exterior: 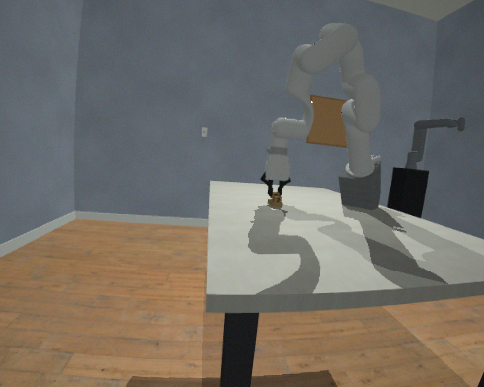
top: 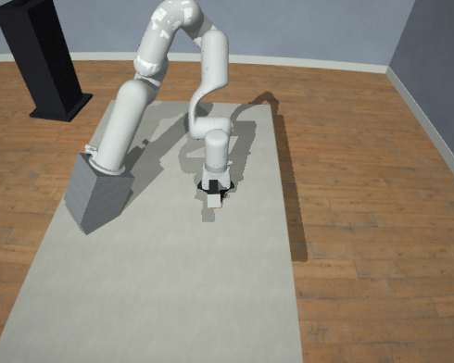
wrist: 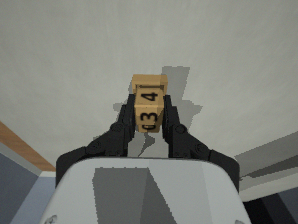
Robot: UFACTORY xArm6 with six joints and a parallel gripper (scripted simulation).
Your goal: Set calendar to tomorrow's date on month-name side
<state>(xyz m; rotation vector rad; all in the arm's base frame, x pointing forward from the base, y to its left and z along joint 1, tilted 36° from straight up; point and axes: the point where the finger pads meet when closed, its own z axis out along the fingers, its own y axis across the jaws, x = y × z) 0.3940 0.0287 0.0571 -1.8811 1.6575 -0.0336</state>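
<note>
Right now the wooden digit cube is 10 mm below my hand. Round my hand: wooden calendar tray (20 mm to the left, 40 mm below).
</note>
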